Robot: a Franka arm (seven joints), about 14 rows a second.
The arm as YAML. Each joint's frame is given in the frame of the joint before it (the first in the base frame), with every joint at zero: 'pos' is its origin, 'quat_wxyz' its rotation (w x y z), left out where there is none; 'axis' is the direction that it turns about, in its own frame. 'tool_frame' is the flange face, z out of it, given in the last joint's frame.
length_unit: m
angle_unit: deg
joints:
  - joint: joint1
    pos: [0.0, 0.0, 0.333]
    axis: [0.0, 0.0, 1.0]
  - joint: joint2
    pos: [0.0, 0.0, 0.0]
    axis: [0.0, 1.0, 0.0]
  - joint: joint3
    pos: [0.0, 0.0, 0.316]
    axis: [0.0, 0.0, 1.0]
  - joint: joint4
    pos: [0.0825, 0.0, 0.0]
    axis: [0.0, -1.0, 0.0]
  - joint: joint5
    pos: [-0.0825, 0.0, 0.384]
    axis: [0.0, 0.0, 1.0]
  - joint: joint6
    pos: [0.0, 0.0, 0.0]
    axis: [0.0, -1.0, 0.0]
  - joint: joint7
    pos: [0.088, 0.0, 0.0]
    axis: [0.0, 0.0, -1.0]
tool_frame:
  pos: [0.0, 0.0, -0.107]
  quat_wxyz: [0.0, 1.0, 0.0, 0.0]
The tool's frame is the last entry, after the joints.
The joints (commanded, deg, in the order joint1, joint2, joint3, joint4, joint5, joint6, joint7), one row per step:
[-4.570 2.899 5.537 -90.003 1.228 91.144 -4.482]
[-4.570 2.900 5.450 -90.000 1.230 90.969 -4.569]
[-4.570 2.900 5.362 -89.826 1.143 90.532 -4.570]
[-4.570 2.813 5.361 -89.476 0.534 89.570 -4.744]
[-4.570 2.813 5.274 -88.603 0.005 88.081 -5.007]
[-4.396 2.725 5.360 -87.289 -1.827 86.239 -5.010]
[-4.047 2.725 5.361 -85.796 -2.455 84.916 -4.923]
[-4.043 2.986 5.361 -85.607 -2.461 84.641 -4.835]
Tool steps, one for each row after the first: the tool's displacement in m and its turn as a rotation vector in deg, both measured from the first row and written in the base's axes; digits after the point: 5 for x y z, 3 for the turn. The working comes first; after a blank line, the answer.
Tool pose at each row, in the base's axes (x y z in m, rotation vector in deg; the steps are taken from these numbers as rounded here):
[0.57058 0.01052 0.59789 -178.222 -8.409 2.643]
[0.57027 0.00968 0.59765 -178.212 -8.413 2.909]
[0.56959 0.00867 0.59843 -178.292 -8.296 3.324]
[0.56762 0.00755 0.60074 -178.853 -8.632 4.185]
[0.56537 0.00566 0.60573 -179.314 -8.946 5.189]
[0.56216 0.00456 0.61472 178.225 9.210 -5.946]
[0.56020 0.00659 0.62498 177.575 9.459 -5.683]
[0.56105 0.00649 0.62357 177.591 9.322 -6.217]

[-0.00031 -0.00084 -0.00024 -0.002 0.171 0.005]
[-0.00099 -0.00185 0.00054 -0.098 0.433 -0.067]
[-0.00296 -0.00297 0.00285 -0.713 0.946 0.147]
[-0.00521 -0.00486 0.00784 -1.242 1.553 0.349]
[-0.00842 -0.00596 0.01683 -3.086 1.969 0.587]
[-0.01038 -0.00393 0.02709 -3.720 1.781 0.776]
[-0.00953 -0.00403 0.02568 -3.710 2.126 0.691]

